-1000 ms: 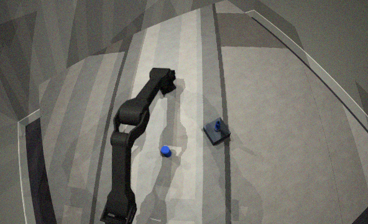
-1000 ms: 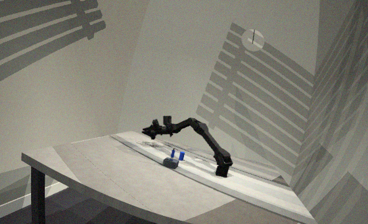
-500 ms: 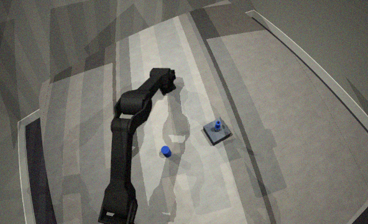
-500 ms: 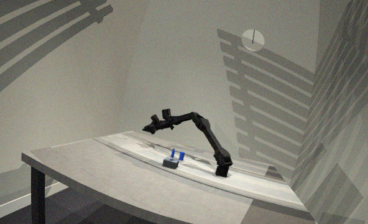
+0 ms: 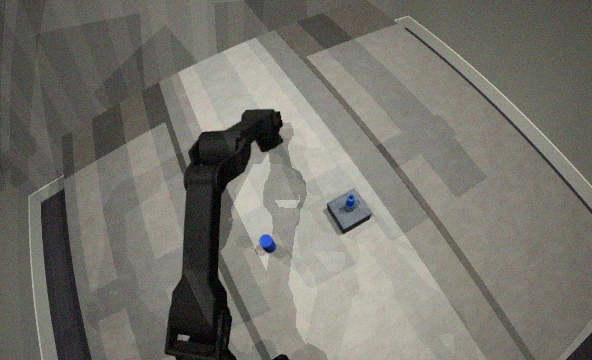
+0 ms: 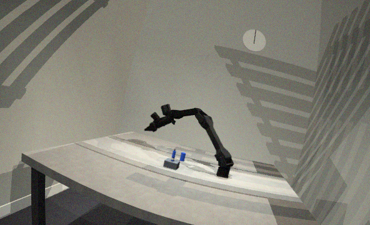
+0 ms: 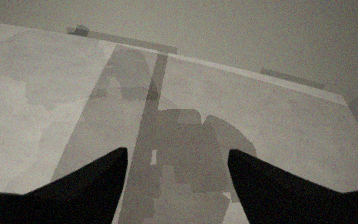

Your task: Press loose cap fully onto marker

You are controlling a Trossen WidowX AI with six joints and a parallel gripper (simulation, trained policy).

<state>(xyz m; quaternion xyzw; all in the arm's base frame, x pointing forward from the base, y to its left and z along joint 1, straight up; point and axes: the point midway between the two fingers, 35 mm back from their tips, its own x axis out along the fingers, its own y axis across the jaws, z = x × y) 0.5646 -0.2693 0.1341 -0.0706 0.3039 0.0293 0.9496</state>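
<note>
Now: gripper tip 32 cm past the blue cap, 14 cm to the right of it and 9 cm above it. Round my gripper tip: dark holder block: 30 cm behind, 34 cm to the left, 10 cm below.
</note>
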